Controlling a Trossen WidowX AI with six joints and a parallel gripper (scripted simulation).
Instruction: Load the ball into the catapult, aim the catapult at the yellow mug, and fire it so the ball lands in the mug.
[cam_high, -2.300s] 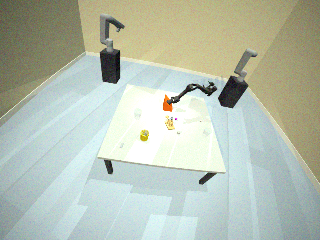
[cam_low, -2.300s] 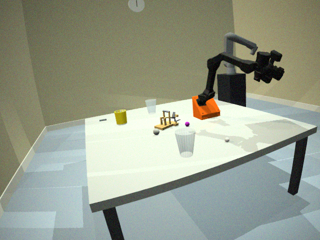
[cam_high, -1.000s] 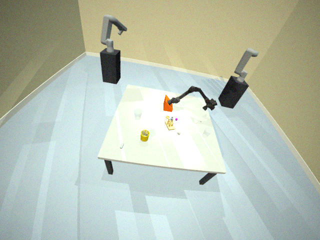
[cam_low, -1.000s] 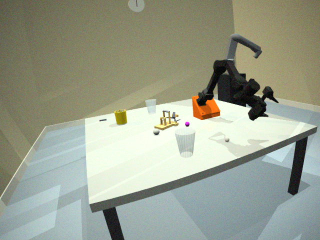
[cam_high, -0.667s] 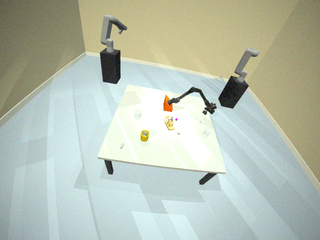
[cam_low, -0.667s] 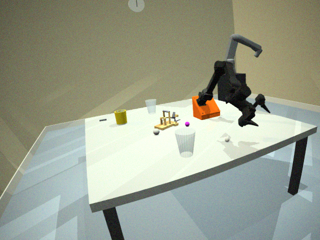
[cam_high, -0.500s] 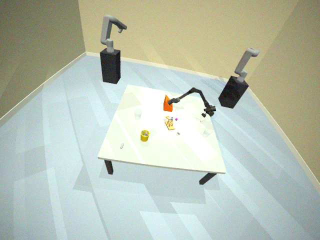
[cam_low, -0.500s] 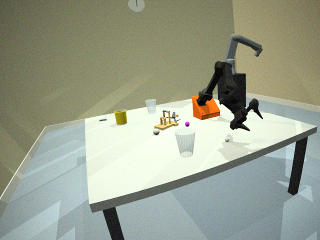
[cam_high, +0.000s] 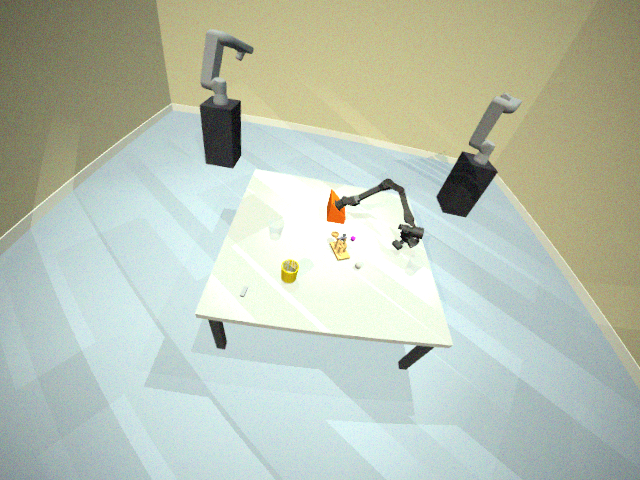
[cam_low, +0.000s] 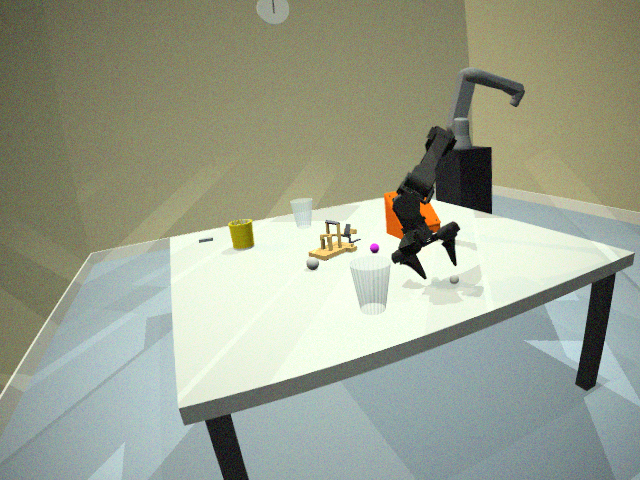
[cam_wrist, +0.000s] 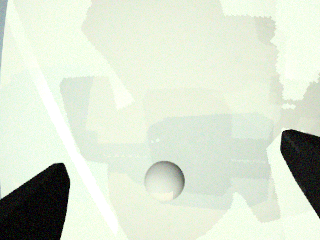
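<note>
Right now the small white ball is 50 mm behind my gripper tip and 30 mm below it. Round my gripper tip: grey ball (330 mm to the right, 230 mm ahead, 20 mm below); then wooden catapult (450 mm to the right, 90 mm ahead, 10 mm above); then purple ball (350 mm to the right, 30 mm below, 10 mm ahead).
</note>
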